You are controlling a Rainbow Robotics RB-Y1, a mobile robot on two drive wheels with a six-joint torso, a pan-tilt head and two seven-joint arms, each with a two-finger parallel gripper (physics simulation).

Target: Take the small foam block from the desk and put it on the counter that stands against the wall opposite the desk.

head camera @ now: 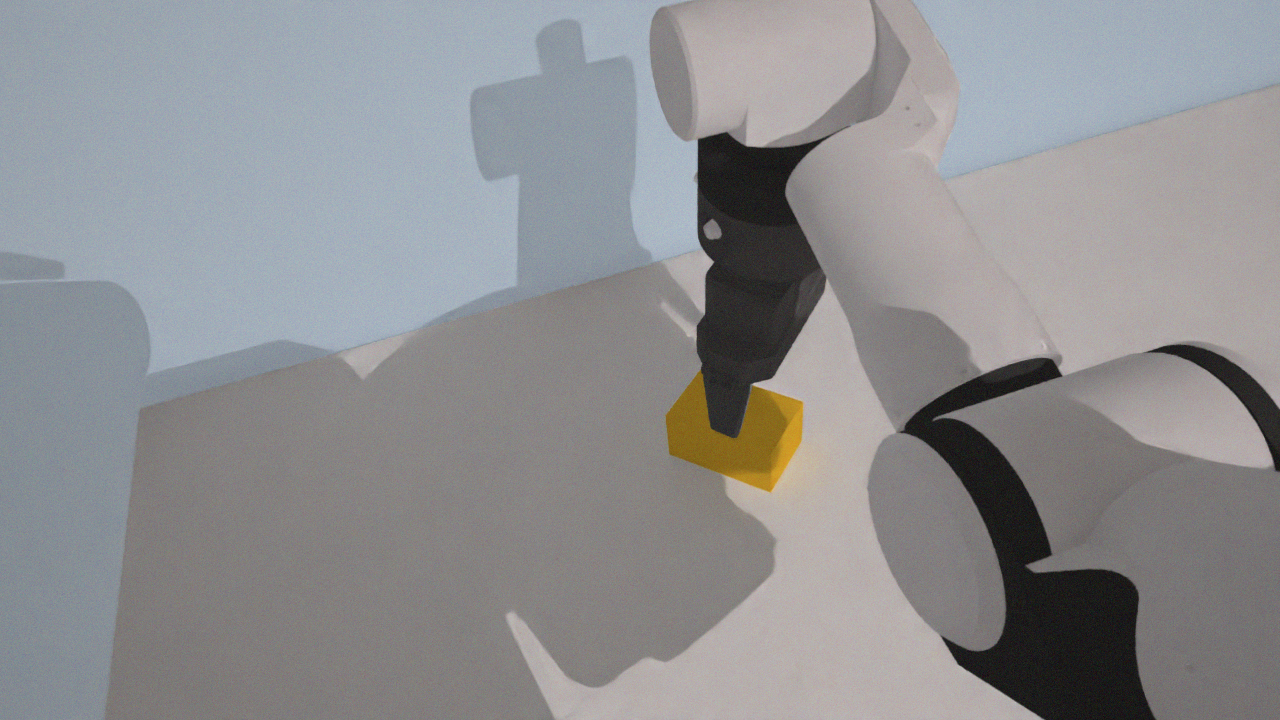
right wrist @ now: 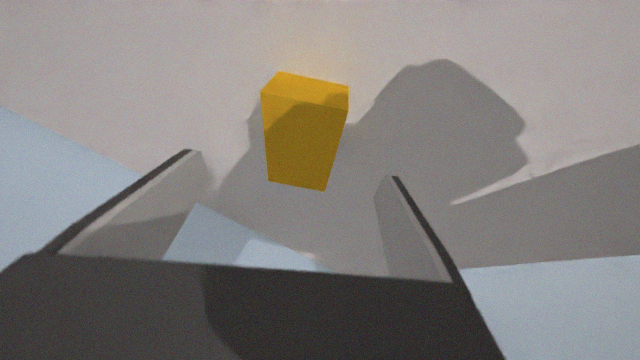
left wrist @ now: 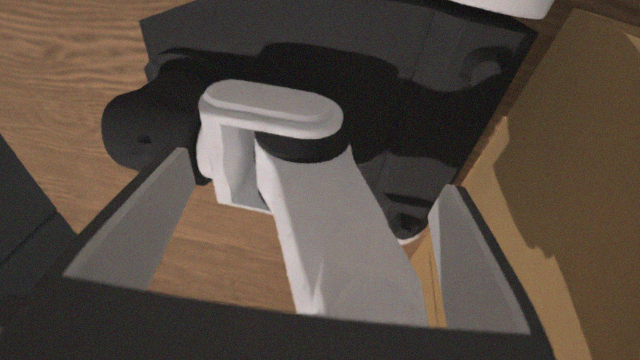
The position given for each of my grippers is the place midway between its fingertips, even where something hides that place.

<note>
In view: my left gripper (left wrist: 315, 183), my right gripper (head camera: 757, 377), a yellow foam block (head camera: 771, 432) and a counter (head camera: 481, 512).
The yellow foam block is seen too in the right wrist view (right wrist: 303, 118). My right gripper is seen too in the right wrist view (right wrist: 296, 175). The counter shows as well in the right wrist view (right wrist: 508, 131) and in the left wrist view (left wrist: 550, 185). The left wrist view misses the yellow foam block: it is out of frame.
</note>
